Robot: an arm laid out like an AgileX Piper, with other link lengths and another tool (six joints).
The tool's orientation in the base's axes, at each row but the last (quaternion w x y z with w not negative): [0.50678 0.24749 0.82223 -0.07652]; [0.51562 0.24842 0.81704 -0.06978]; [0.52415 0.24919 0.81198 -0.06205]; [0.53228 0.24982 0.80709 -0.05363]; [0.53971 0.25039 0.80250 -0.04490]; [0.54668 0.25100 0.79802 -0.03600]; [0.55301 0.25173 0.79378 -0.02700]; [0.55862 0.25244 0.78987 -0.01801]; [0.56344 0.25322 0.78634 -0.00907]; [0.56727 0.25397 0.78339 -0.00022]
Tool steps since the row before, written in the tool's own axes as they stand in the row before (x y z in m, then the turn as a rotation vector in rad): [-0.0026 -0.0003 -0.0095 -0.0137 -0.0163 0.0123]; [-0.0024 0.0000 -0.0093 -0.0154 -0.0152 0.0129]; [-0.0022 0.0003 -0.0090 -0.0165 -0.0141 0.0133]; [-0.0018 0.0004 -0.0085 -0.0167 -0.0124 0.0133]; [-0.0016 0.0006 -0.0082 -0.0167 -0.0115 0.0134]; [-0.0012 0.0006 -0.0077 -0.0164 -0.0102 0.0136]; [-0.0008 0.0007 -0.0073 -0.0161 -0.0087 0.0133]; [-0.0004 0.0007 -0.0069 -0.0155 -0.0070 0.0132]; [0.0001 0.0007 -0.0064 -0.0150 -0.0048 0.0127]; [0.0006 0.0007 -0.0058 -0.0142 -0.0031 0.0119]
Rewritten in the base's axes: [-0.0068 0.0025 0.0067 0.0069 -0.0233 0.0041]; [-0.0067 0.0026 0.0064 0.0085 -0.0231 0.0054]; [-0.0065 0.0028 0.0060 0.0097 -0.0227 0.0064]; [-0.0063 0.0027 0.0053 0.0105 -0.0213 0.0069]; [-0.0062 0.0028 0.0049 0.0110 -0.0205 0.0070]; [-0.0060 0.0026 0.0043 0.0117 -0.0193 0.0070]; [-0.0058 0.0027 0.0037 0.0120 -0.0178 0.0072]; [-0.0056 0.0026 0.0031 0.0124 -0.0161 0.0071]; [-0.0054 0.0026 0.0024 0.0128 -0.0138 0.0074]; [-0.0050 0.0025 0.0017 0.0126 -0.0118 0.0075]
